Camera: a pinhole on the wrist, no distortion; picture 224 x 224 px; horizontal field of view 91.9 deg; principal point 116.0 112.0 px. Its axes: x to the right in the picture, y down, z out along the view. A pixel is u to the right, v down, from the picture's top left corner.
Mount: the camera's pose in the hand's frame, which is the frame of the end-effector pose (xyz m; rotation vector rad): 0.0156 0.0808 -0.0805 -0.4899 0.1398 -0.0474
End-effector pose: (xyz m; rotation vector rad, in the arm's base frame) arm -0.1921 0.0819 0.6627 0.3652 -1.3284 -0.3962
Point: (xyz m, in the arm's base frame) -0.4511 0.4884 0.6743
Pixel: 26 134
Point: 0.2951 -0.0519 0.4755
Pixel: behind the camera
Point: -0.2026 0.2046 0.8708
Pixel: 160 141
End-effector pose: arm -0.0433 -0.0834 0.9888 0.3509 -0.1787 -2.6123
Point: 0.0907 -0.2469 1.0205
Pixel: 43 196
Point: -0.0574 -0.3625 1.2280
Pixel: 125 123
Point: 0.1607 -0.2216 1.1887
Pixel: 24 135
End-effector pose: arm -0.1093 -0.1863 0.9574 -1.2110 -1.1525 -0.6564
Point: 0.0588 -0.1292 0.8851
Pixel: 85 163
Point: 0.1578 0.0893 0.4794
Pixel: 9 174
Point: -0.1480 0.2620 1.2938
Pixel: 192 29
